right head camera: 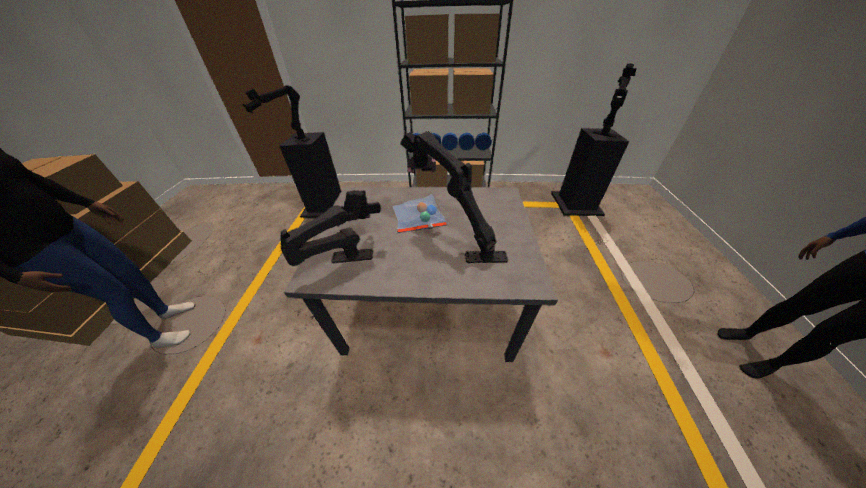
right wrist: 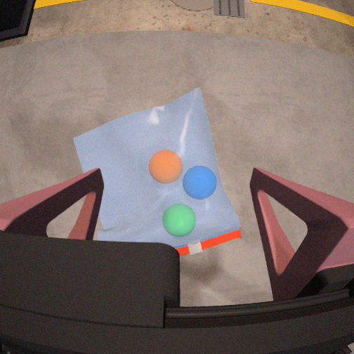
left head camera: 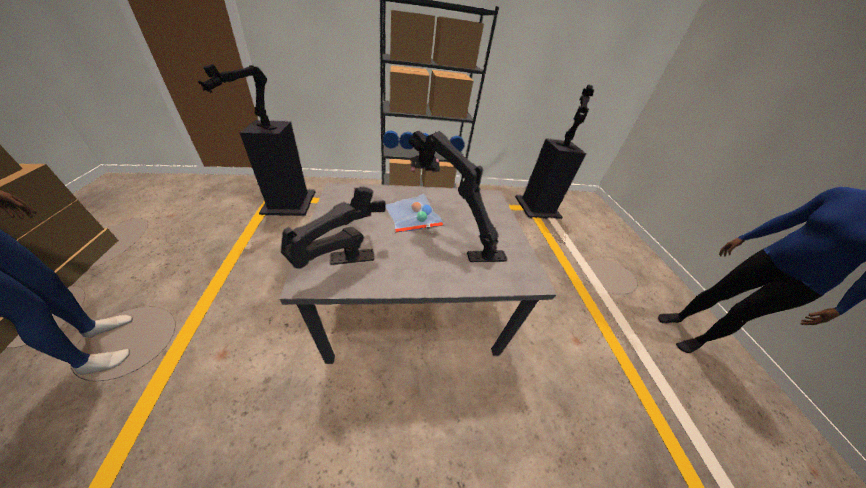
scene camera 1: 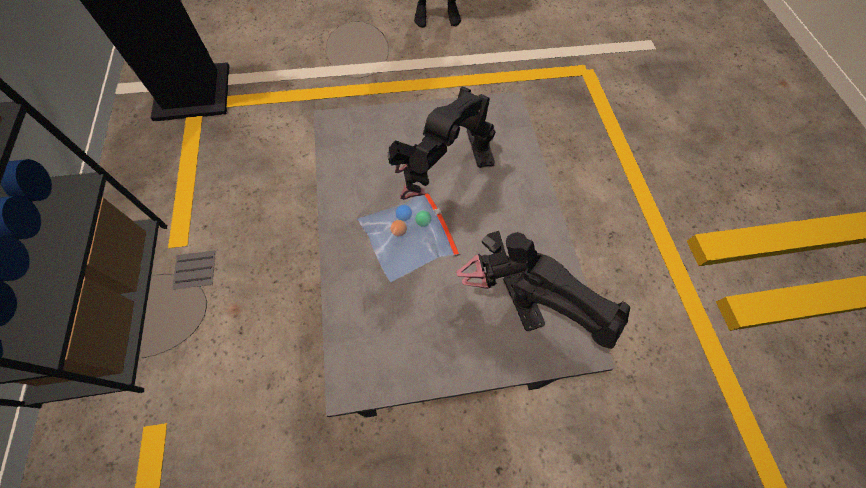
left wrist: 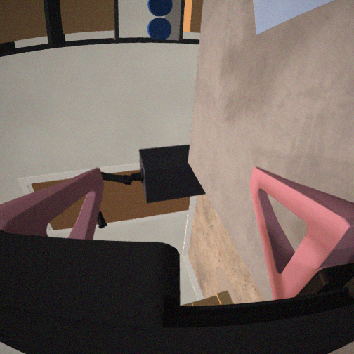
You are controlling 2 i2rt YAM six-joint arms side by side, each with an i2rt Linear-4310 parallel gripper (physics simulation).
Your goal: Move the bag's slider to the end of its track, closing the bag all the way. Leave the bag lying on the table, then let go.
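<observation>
A pale blue bag [left head camera: 401,216] [right head camera: 407,216] [scene camera 1: 393,254] [right wrist: 117,150] lies on the table, with an orange, a blue and a green ball showing. Its red track [left head camera: 410,229] [scene camera 1: 449,234] [right wrist: 225,237] runs along one edge. The whitish slider [left head camera: 428,226] [right head camera: 431,225] [scene camera 1: 437,211] [right wrist: 195,248] sits partway along it, nearer the right end in the head views and the upper end in the scene view. My right gripper [scene camera 1: 403,180] [right wrist: 176,175] is open, above the bag. My left gripper [scene camera 1: 460,277] [left wrist: 176,175] is open, beside the track's lower end in the scene view.
Both arms stand on the grey table [left head camera: 418,281] [right head camera: 418,281] [scene camera 1: 375,375]. A shelf rack [left head camera: 383,90] [scene camera 1: 81,272] with boxes and blue rolls stands behind it. Two black pedestals [left head camera: 275,169] [left head camera: 554,175] carry other arms. People stand at both sides.
</observation>
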